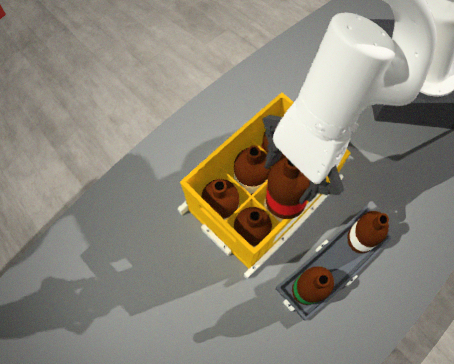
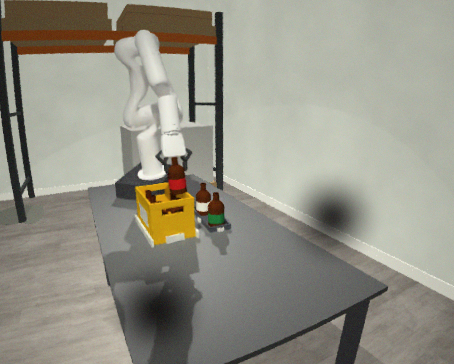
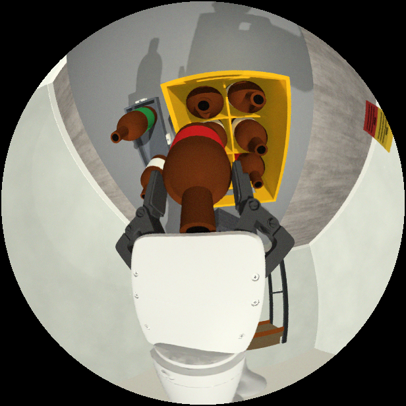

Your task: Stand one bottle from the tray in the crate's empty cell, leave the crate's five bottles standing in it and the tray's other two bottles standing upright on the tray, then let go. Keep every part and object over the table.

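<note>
My gripper (image 1: 290,178) (image 2: 175,167) (image 3: 196,172) is shut on the red-labelled brown bottle (image 1: 286,205) (image 2: 177,184) (image 3: 197,150), held roughly upright over the near-base, tray-side part of the yellow crate (image 1: 217,230) (image 2: 175,225) (image 3: 289,110). Its base is near rim level; the cell below is hidden. Five bottles stand in the crate, among them a far corner bottle (image 1: 220,197) (image 3: 247,97) and a partly hidden middle one (image 3: 217,132). A white-labelled bottle (image 1: 372,230) (image 2: 203,200) and a green-labelled bottle (image 1: 315,284) (image 2: 216,212) (image 3: 134,124) stand upright on the grey tray (image 1: 335,262) (image 2: 220,227) (image 3: 159,135).
The tray lies beside the crate's long side, a narrow gap apart. White brackets (image 1: 217,240) sit around the crate's foot. The arm's dark base block (image 2: 131,186) is behind the crate on the grey table (image 2: 250,280). A shelf rack (image 2: 219,100) stands behind the arm.
</note>
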